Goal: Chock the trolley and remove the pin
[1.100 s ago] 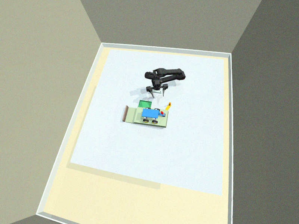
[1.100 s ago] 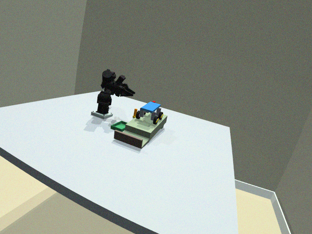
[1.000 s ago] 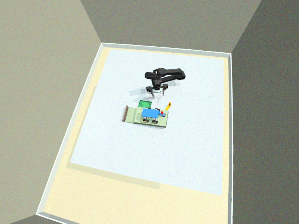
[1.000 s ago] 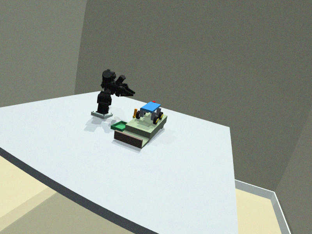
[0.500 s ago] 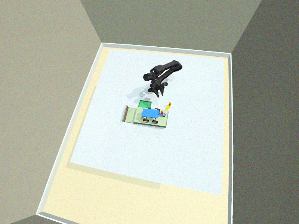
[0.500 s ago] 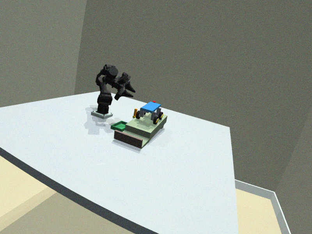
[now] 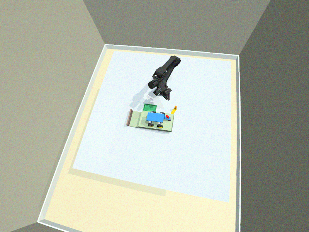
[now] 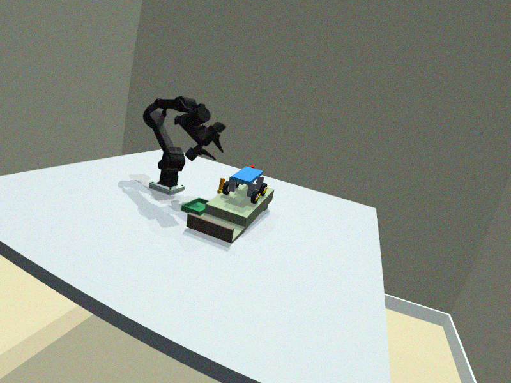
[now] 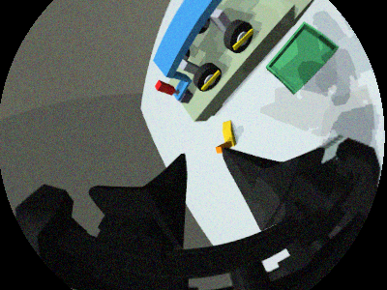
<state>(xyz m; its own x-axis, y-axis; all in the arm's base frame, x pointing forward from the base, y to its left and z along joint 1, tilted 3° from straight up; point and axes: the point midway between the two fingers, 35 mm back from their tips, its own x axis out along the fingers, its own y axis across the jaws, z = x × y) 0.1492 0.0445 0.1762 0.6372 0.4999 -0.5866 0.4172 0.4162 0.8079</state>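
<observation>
The yellow chock lies 15 cm below my gripper tip, 6 cm to the left of it and 3 cm ahead of it. Also, from my gripper tip: blue-topped trolley (15 cm ahead, 9 cm to the right, 6 cm below); red-headed stop pin (14 cm ahead, 4 cm below, 1 cm to the left); green ramp (15 cm ahead, 12 cm below, 9 cm to the right).
</observation>
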